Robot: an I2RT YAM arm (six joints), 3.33 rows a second.
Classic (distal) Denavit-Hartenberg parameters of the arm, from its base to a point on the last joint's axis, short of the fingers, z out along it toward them. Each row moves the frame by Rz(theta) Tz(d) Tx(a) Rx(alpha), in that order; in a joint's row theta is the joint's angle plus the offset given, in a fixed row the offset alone. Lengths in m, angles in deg.
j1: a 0.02; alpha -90; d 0.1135; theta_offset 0
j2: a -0.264; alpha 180; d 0; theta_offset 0
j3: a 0.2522; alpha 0; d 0; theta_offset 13.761
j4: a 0.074; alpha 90; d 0; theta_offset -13.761
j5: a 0; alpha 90; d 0; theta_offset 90
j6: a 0; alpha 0; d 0.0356; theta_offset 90
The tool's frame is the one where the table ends.
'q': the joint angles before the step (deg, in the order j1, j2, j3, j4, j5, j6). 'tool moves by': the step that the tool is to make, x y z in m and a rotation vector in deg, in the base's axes. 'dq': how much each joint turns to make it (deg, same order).
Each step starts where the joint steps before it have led.
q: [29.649 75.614 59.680 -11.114 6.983 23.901]
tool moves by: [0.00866 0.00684 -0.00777 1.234 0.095 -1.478]
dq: [0.437 2.536 0.043 2.776 1.202 1.880]
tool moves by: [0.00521 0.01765 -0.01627 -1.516 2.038 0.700]
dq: [2.382 3.868 0.437 0.810 1.595 0.589]
